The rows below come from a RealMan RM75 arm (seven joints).
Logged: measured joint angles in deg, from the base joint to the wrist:
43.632 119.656 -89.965 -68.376 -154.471 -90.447 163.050
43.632 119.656 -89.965 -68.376 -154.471 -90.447 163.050
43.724 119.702 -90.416 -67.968 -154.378 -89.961 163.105
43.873 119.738 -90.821 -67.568 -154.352 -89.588 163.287
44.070 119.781 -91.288 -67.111 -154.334 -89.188 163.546
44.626 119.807 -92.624 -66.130 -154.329 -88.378 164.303
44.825 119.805 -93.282 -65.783 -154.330 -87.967 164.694
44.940 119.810 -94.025 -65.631 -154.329 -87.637 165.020
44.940 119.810 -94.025 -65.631 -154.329 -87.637 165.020
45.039 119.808 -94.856 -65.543 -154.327 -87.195 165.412
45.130 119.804 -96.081 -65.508 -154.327 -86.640 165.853
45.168 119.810 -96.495 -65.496 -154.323 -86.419 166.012
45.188 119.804 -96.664 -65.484 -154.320 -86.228 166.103
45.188 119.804 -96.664 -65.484 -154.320 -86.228 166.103
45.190 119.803 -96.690 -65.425 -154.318 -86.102 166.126
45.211 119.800 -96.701 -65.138 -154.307 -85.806 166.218
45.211 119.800 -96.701 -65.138 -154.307 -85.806 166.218
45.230 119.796 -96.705 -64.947 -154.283 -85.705 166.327
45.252 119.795 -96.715 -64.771 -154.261 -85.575 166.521
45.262 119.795 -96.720 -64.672 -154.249 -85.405 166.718
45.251 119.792 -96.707 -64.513 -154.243 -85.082 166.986
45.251 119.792 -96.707 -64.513 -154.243 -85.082 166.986
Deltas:
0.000 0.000 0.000 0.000 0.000 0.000 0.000
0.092 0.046 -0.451 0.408 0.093 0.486 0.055
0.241 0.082 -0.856 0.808 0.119 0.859 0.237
0.438 0.125 -1.323 1.265 0.137 1.259 0.496
0.994 0.151 -2.659 2.246 0.142 2.069 1.253
1.193 0.149 -3.317 2.593 0.141 2.480 1.644
1.308 0.154 -4.060 2.745 0.142 2.810 1.970
1.308 0.154 -4.060 2.745 0.142 2.810 1.970
1.407 0.152 -4.891 2.833 0.144 3.252 2.362
1.498 0.148 -6.116 2.868 0.144 3.807 2.803
1.536 0.154 -6.530 2.880 0.148 4.028 2.962
1.556 0.148 -6.699 2.892 0.151 4.219 3.053
1.556 0.148 -6.699 2.892 0.151 4.219 3.053
1.558 0.147 -6.725 2.951 0.153 4.345 3.076
1.579 0.144 -6.736 3.238 0.164 4.641 3.168
1.579 0.144 -6.736 3.238 0.164 4.641 3.168
1.598 0.140 -6.740 3.429 0.188 4.742 3.277
1.620 0.139 -6.750 3.605 0.210 4.872 3.471
1.630 0.139 -6.755 3.704 0.222 5.042 3.668
1.619 0.136 -6.742 3.863 0.228 5.365 3.936
1.619 0.136 -6.742 3.863 0.228 5.365 3.936

